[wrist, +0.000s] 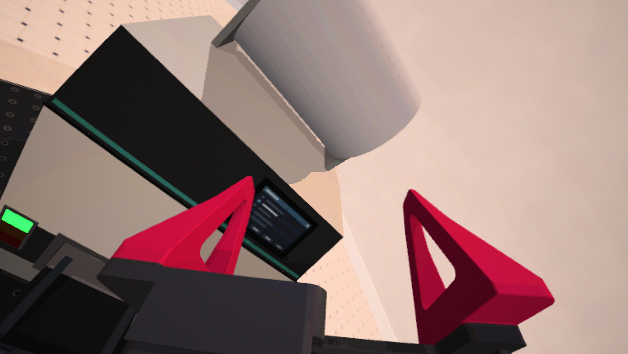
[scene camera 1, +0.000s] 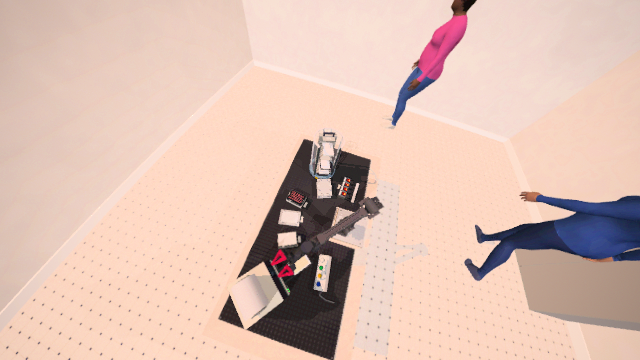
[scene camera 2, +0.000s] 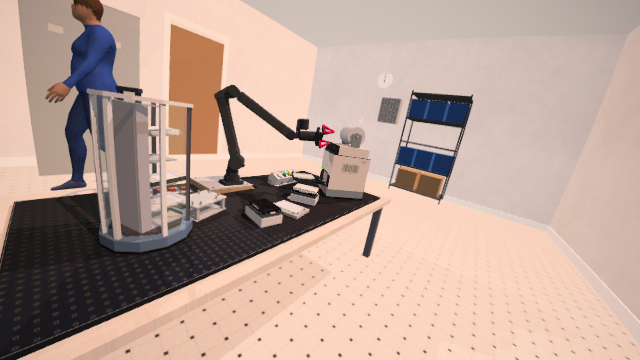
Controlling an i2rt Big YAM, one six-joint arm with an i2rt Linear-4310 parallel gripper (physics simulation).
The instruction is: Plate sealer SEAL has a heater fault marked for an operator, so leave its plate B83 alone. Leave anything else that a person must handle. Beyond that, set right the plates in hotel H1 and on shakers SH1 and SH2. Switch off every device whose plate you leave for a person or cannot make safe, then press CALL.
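Note:
My gripper is open and empty, beside the top front of the plate sealer. The sealer's screen is lit behind the left finger; a green-lit indicator shows at lower left. A pale yellow plate lies in front of the sealer. The hotel tower stands at the far end. Three low units carry a dark plate, a white plate and another white plate; their labels are unreadable. The button box has coloured buttons.
A white stand is by the hotel. A strip with orange-lit switches is beside it. A person in pink stands beyond the table; a person in blue stands on the arm's base side.

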